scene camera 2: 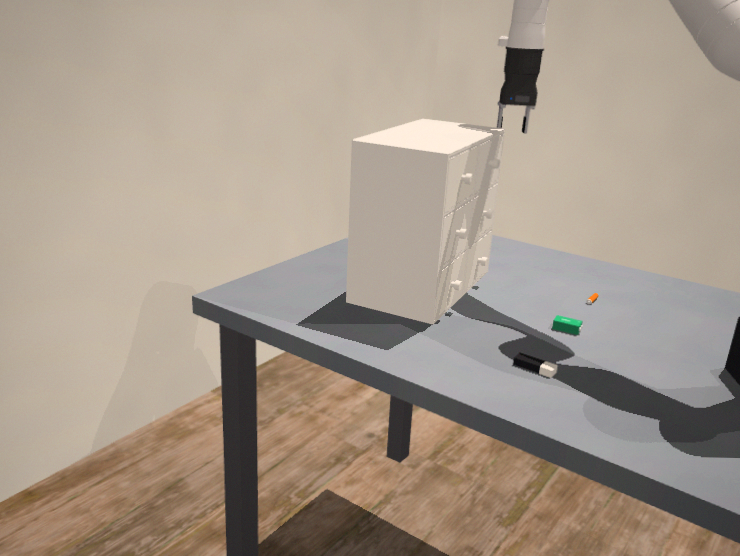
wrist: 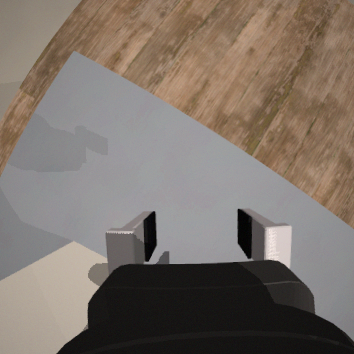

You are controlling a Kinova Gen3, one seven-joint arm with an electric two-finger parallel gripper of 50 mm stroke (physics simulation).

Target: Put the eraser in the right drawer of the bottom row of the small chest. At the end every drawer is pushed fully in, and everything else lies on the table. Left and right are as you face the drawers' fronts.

Labels:
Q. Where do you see a drawer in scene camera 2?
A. At 489,157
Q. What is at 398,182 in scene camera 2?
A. A small white chest.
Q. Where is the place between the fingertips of my gripper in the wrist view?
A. At 196,227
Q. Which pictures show my gripper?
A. Scene camera 2 and the wrist view: all of them.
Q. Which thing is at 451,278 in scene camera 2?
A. A drawer.

